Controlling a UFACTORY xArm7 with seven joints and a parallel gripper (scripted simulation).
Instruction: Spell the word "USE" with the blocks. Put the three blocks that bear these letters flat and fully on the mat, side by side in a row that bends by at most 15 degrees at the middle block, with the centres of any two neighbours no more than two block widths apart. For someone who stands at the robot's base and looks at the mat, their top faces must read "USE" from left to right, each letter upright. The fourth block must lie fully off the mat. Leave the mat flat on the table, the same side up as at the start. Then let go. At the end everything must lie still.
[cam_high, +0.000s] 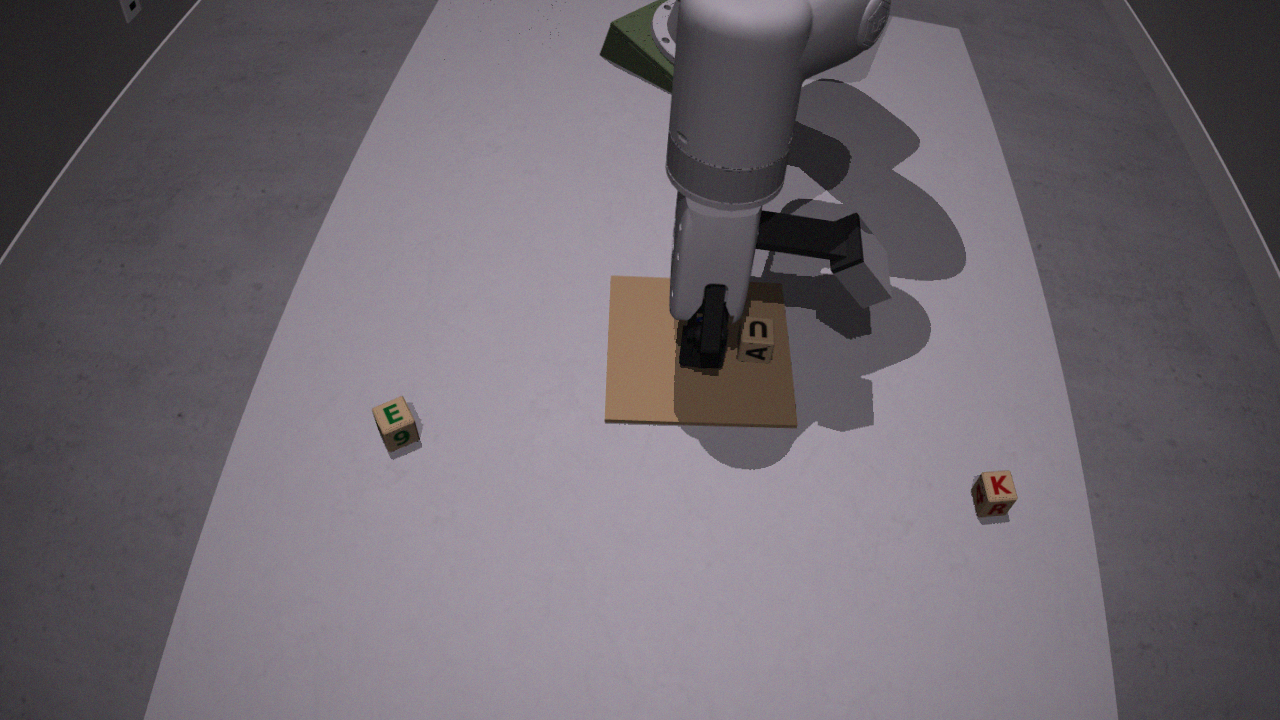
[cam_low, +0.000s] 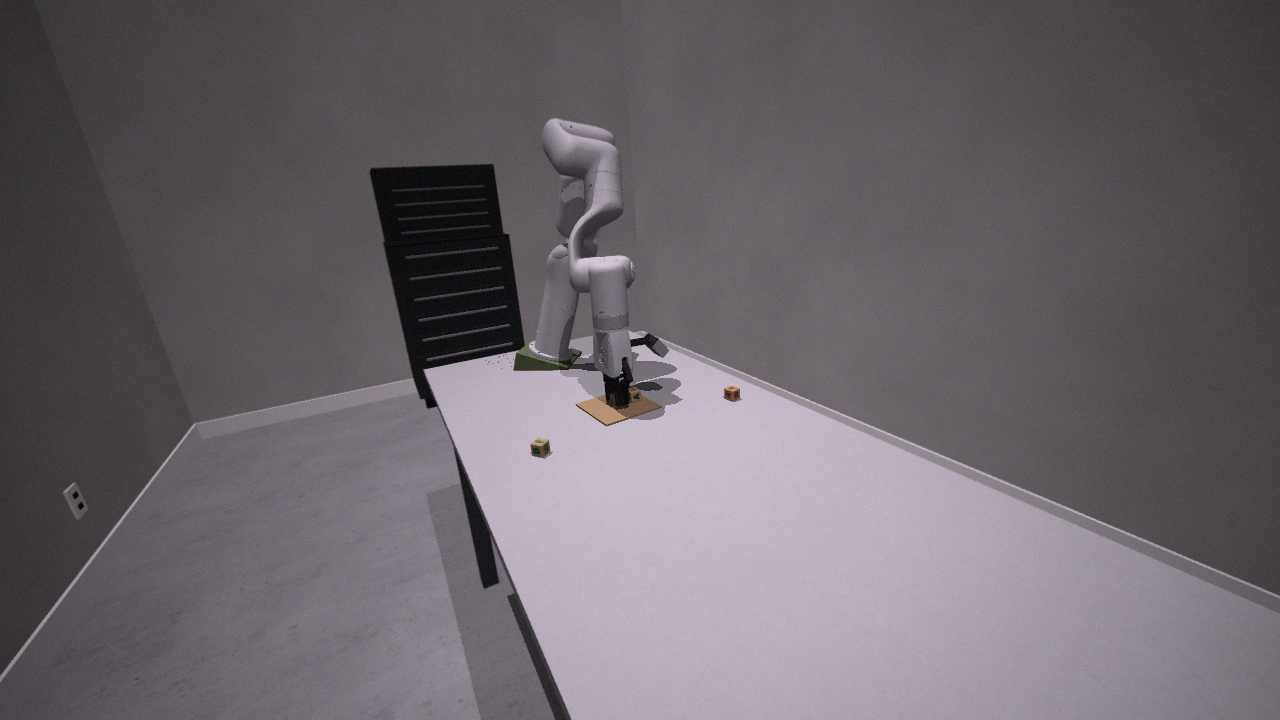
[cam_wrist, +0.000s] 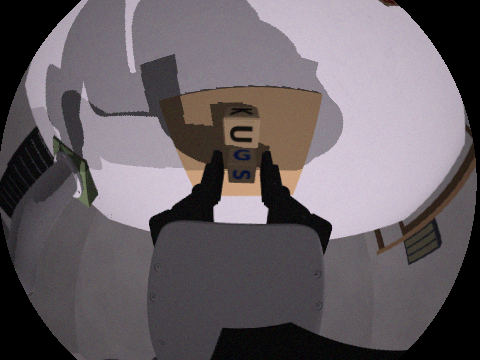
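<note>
Right now my hand is 10 mm above the S block. Round my hand: U block 40 mm to the left, 10 mm below; tan mat 30 mm below; E block 220 mm to the right, 100 mm ahead, 20 mm below.
</note>
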